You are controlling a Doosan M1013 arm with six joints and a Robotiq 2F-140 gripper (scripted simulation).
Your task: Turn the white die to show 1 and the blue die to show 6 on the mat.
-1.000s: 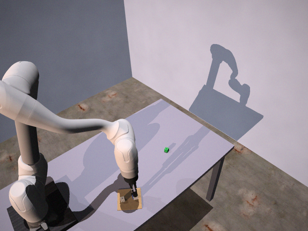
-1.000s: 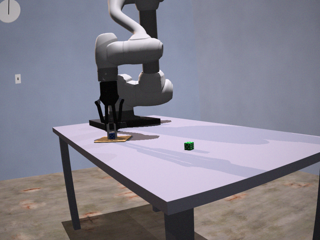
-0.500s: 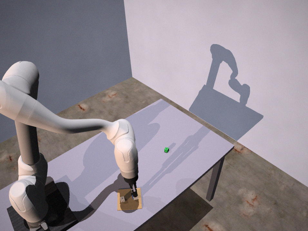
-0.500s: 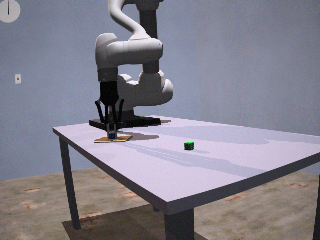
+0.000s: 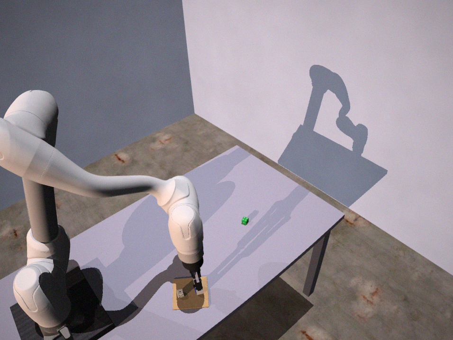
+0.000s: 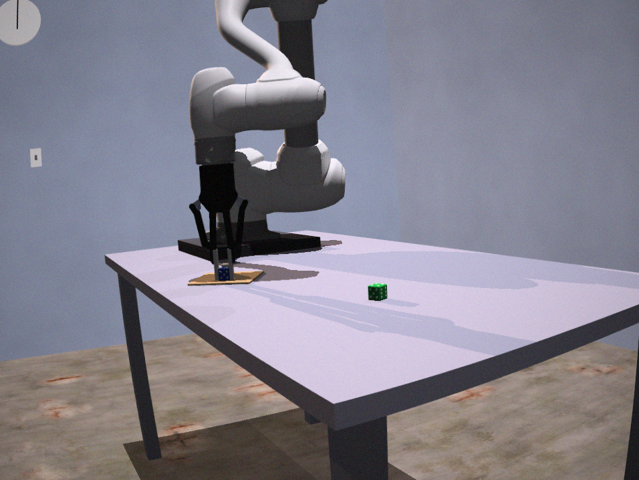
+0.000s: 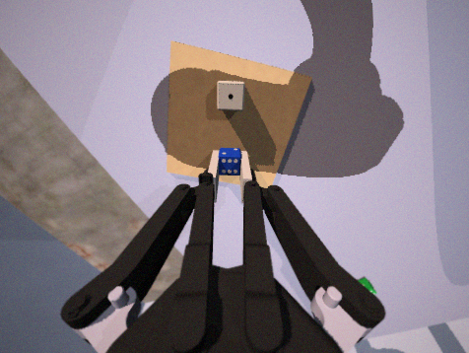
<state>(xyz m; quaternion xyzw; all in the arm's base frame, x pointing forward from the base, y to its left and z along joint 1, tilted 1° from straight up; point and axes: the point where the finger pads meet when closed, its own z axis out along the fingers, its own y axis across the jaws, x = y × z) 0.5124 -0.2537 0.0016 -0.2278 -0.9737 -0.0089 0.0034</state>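
My hand is 2 cm above the blue die. Round my hand: green die (38 cm ahead, 14 cm to the left, 3 cm below); white die (7 cm behind, 3 cm to the left, 2 cm below); tan mat (3 cm behind, 2 cm to the left, 4 cm below).
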